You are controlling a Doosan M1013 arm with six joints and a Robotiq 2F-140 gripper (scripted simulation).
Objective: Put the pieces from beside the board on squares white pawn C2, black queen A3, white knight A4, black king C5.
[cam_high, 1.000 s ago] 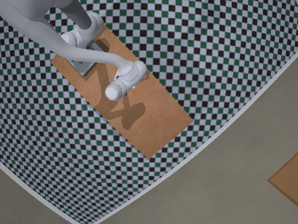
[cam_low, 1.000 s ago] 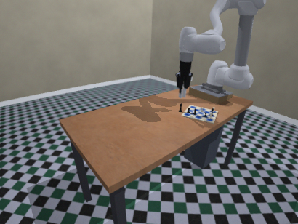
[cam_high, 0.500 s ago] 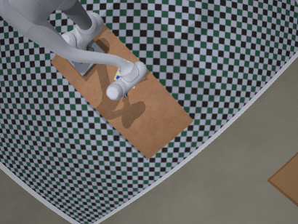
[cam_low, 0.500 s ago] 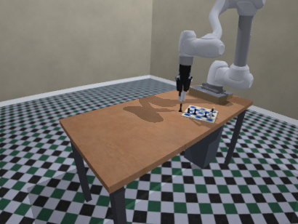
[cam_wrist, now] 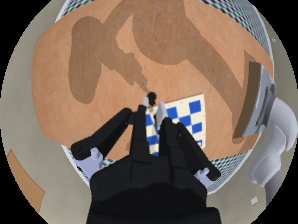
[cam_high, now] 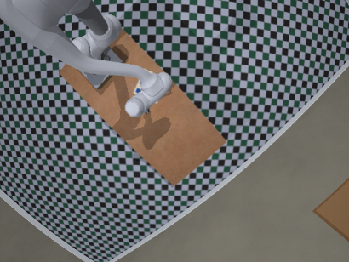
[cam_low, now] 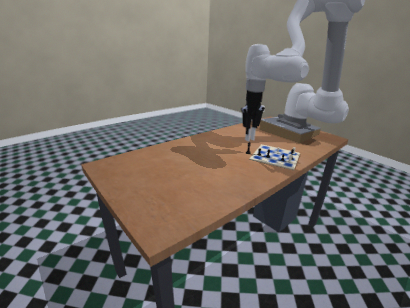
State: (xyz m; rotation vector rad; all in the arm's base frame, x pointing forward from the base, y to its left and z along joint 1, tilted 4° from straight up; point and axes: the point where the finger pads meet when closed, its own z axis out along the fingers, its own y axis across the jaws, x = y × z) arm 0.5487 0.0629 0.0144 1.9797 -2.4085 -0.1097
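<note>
Now: the black chess piece 70 mm below my hand. The rest, counted from my hand: blue-and-white chessboard: 110 mm to the left, 100 mm below, 90 mm behind; small white piece: 120 mm behind, 100 mm to the left, 90 mm below; white knight: 200 mm to the left, 80 mm below, 80 mm behind.
</note>
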